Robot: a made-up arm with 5 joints. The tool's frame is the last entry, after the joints. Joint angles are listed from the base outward. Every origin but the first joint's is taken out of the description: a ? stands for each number. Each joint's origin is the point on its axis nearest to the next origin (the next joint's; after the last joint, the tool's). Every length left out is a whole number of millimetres.
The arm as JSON. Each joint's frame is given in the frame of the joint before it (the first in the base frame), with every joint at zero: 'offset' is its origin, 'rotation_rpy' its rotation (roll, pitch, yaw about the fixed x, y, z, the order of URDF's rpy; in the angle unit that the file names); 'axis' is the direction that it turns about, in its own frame. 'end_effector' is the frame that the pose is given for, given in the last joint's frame.
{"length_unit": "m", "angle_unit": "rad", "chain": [
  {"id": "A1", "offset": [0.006, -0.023, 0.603], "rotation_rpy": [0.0, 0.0, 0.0], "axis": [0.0, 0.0, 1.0]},
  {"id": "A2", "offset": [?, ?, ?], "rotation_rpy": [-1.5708, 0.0, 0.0], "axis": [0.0, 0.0, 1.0]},
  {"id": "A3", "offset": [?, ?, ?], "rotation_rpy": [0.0, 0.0, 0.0], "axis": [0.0, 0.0, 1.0]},
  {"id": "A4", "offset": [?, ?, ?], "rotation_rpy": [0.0, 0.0, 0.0], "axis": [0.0, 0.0, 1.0]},
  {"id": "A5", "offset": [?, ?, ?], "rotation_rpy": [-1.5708, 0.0, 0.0], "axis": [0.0, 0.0, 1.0]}
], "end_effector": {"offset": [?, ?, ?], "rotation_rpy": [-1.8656, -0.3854, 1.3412]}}
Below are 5 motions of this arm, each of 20 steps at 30 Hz.
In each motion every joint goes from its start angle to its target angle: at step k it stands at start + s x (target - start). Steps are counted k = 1, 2, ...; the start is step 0. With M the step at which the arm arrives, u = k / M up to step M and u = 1 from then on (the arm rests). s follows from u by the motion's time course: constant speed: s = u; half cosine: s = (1 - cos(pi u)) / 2; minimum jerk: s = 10 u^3 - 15 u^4 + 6 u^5.
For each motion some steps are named. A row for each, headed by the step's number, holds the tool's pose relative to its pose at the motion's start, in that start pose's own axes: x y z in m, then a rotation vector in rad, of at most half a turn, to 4 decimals.
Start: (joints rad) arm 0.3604 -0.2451 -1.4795 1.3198 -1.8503
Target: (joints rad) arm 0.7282 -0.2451 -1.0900 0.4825 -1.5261
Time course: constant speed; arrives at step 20
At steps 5, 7, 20:
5: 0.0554 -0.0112 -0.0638 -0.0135 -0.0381 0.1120
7: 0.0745 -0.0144 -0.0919 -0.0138 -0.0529 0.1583
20: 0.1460 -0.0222 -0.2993 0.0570 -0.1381 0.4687

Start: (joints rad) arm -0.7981 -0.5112 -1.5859 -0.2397 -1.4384
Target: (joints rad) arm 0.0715 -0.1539 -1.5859 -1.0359 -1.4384
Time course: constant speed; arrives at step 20
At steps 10, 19, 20:
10: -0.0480 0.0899 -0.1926 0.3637 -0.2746 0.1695
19: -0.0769 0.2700 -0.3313 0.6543 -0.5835 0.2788
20: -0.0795 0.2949 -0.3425 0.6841 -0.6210 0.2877

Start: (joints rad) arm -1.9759 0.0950 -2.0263 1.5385 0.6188
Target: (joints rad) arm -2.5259 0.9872 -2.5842 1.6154 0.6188
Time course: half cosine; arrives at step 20
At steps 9, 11, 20:
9: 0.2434 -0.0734 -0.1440 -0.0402 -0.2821 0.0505
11: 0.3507 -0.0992 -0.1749 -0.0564 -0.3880 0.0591
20: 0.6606 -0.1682 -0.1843 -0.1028 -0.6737 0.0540

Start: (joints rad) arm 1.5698 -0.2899 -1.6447 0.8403 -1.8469
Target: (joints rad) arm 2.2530 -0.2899 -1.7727 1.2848 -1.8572
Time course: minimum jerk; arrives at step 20
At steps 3, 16, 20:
3: 0.0037 0.0073 -0.0095 0.0136 0.0141 0.0047
16: 0.0064 0.3159 -0.2805 0.4081 0.5573 0.1743
20: -0.0013 0.3371 -0.2923 0.4278 0.5950 0.1857

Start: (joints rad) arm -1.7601 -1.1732 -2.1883 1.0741 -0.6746
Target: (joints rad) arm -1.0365 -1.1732 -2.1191 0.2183 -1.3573
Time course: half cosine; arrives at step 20
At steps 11, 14, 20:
11: 0.1448 0.0374 0.1756 0.3737 0.1077 0.3320
14: 0.1908 0.0244 0.2549 0.4610 0.0734 0.4813
20: 0.2277 -0.0033 0.3335 0.5095 0.0048 0.6228

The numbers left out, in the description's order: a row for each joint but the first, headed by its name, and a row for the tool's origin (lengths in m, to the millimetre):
A2: -0.013 0.05 0.0
A3: 0.075 -0.295 0.0
A4: 0.152 0.616 0.0
A5: 0.103 0.165 0.0
tool: 0.027 -0.019 0.0

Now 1 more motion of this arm.
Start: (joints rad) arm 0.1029 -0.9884 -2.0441 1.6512 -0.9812
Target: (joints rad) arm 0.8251 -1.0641 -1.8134 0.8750 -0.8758
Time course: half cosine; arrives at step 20
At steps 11, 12, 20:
11: 0.0543 0.0373 0.0423 0.5054 0.0905 0.2026
12: 0.0606 0.0411 0.0487 0.5769 0.0943 0.2225
20: 0.0872 0.0527 0.0812 0.9097 0.0877 0.2900

